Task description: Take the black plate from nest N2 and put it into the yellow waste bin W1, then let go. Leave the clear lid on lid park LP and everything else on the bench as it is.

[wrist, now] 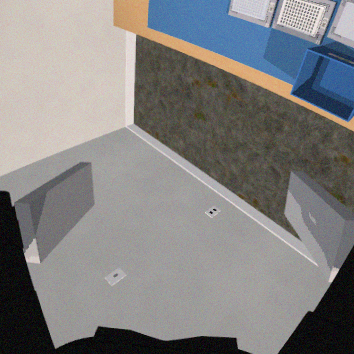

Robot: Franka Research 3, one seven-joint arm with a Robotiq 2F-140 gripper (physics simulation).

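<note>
My gripper [188, 188] is open, with its two grey finger pads wide apart at the left and right of the wrist view and no object between them. The fingers show against the grey wall and floor, away from the bench top. The black plate, the yellow waste bin W1 and the clear lid on LP do not show in this view. At the upper right, a grey nest [320, 37] bears a pale plate with a grid of small wells [299, 17]. No label is readable, so I cannot tell which nest it is.
The bench's blue top [200, 22] has a wooden edge [210, 59]. A blue open bin [320, 102] stands at its right edge. Pale items in grey holders [251, 7] [346, 21] sit on either side of the gridded plate. A grey wall [165, 240] carries two small socket plates [212, 211] [115, 276].
</note>
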